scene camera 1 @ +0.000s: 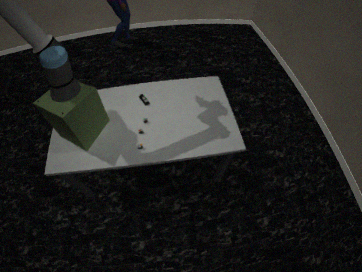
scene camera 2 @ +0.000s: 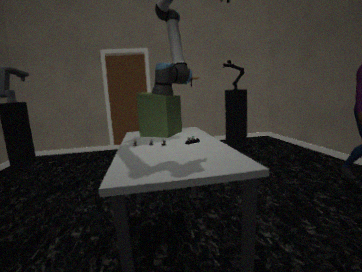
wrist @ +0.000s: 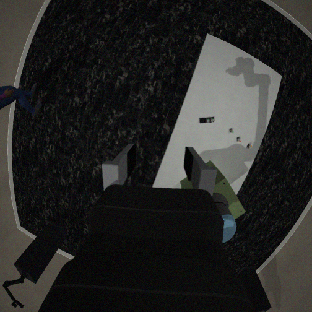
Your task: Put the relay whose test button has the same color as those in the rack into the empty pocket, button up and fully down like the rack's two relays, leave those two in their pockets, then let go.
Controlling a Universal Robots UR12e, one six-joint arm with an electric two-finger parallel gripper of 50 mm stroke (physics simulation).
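Seen in the pictures: gripper, fingertip midpoint: (scene camera 2: 225, 1); arm's base at its link origin: (scene camera 1: 65, 91) (scene camera 2: 162, 94).
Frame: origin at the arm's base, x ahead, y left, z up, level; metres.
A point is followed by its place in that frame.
The dark rack (scene camera 1: 144, 99) @(x 0.476, y 0.058, z -0.305 m) (scene camera 2: 192, 141) @(x 0.501, y 0.066, z -0.336 m) (wrist: 202, 120) lies on the white table, with its two relays towards one end in the wrist view; their button colour looks greenish but is too small to be sure. Three small loose relays stand apart in a row beside it: one with a greenish top (scene camera 1: 145, 120) @(x 0.447, y -0.124, z -0.318 m) (wrist: 231, 130), one with a reddish top (scene camera 1: 140, 131) @(x 0.397, y -0.203, z -0.317 m) (wrist: 238, 139), and one with an orange or yellowish top (scene camera 1: 140, 146) @(x 0.376, y -0.316, z -0.315 m) (wrist: 249, 145). My gripper (wrist: 159, 155) is open and empty, high above the table and away from the relays.
The white table (scene camera 1: 180, 95) @(x 0.755, y 0.064, z -0.354 m) (scene camera 2: 225, 167) @(x 1.033, y 0.044, z -0.354 m) (wrist: 200, 85) carries the green block (scene camera 1: 75, 117) @(x 0.050, y -0.181, z -0.051 m) (scene camera 2: 159, 114) @(x 0.148, y -0.069, z -0.161 m) (wrist: 227, 192) under the arm's base. Arm shadows fall across the table. Dark pedestals (scene camera 2: 236, 115) (scene camera 2: 19, 132) and a person (scene camera 1: 121, 20) (scene camera 2: 358, 125) stand away from it.
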